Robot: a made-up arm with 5 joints.
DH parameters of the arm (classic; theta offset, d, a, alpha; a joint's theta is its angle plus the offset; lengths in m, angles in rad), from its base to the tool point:
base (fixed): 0 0.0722 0 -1.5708
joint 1: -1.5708 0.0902 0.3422 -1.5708
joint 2: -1.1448 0 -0.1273 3.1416
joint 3: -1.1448 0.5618 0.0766 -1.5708
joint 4: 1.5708 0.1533 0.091 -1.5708
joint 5: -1.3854 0 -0.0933 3.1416
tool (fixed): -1.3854 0.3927 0 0
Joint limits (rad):
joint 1: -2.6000..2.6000
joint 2: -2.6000..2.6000
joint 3: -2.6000..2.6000
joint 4: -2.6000..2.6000
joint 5: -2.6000..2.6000
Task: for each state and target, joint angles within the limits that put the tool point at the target. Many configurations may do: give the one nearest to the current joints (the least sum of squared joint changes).
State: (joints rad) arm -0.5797 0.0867 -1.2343 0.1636 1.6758
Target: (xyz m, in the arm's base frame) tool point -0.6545 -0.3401 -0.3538
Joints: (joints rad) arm -1.5364 0.1268 -0.9708 0.2912 1.6463
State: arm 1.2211 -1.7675 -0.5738 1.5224 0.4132
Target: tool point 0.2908 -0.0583 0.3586
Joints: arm 1.3934 -1.5875 -0.4443 2.0283 0.2965
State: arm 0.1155 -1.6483 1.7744 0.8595 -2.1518
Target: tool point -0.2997 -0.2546 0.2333
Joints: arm -0.4173 -1.7923 1.8256 0.5424 -2.1912
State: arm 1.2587 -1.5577 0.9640 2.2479 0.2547
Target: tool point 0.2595 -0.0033 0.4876
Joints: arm 0.9299 -1.8247 0.8970 1.6909 0.2830
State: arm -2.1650 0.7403 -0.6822 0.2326 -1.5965
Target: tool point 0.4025 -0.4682 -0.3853
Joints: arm -2.6000 0.8876 -1.0098 -0.4792 -1.5696
